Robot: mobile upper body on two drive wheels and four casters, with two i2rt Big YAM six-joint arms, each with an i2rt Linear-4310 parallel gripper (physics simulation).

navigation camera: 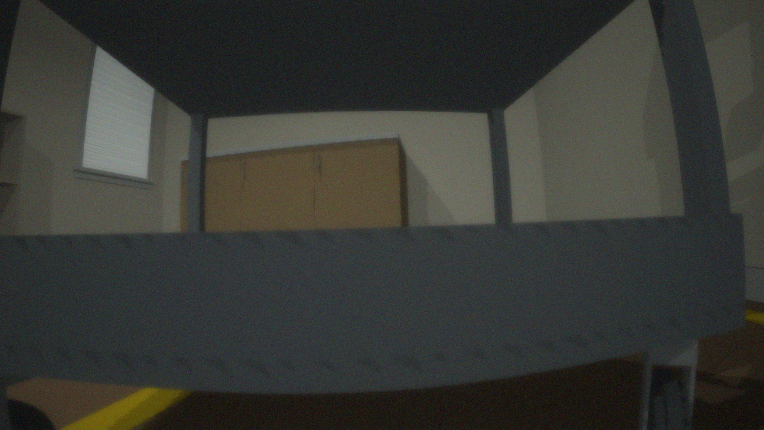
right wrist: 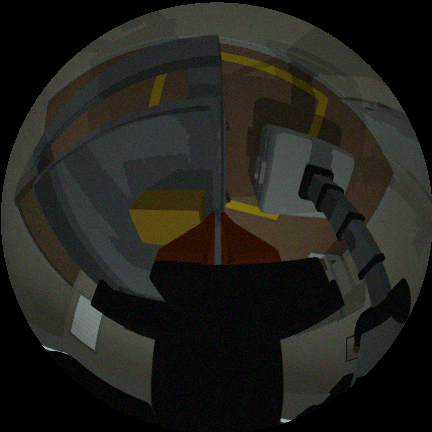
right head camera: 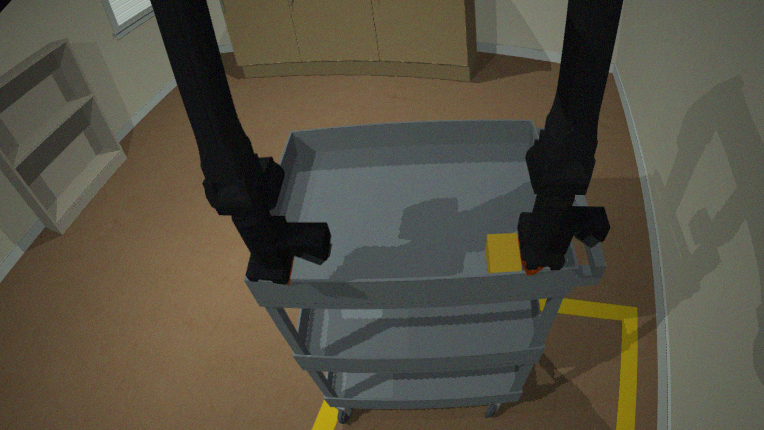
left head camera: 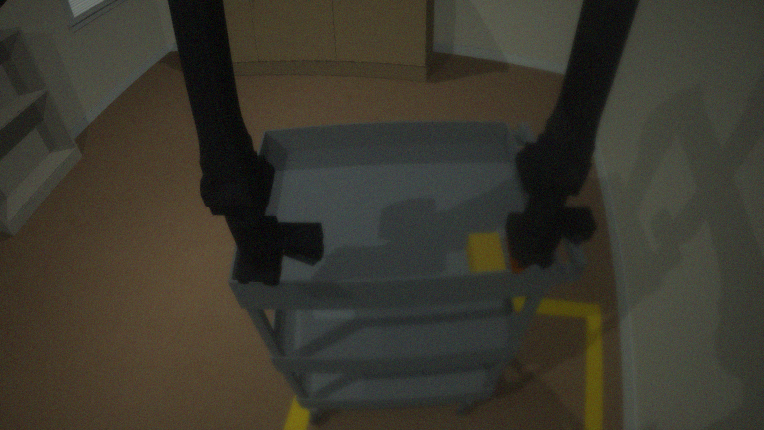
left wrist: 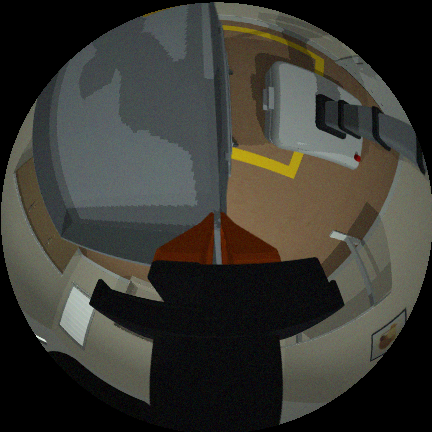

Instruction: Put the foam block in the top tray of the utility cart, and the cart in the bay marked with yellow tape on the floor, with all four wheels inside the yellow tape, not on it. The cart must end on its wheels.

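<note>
In the right wrist view I see my right gripper. My left gripper is visible to me too, and so are a base cabinet and a yellow foam block.
</note>
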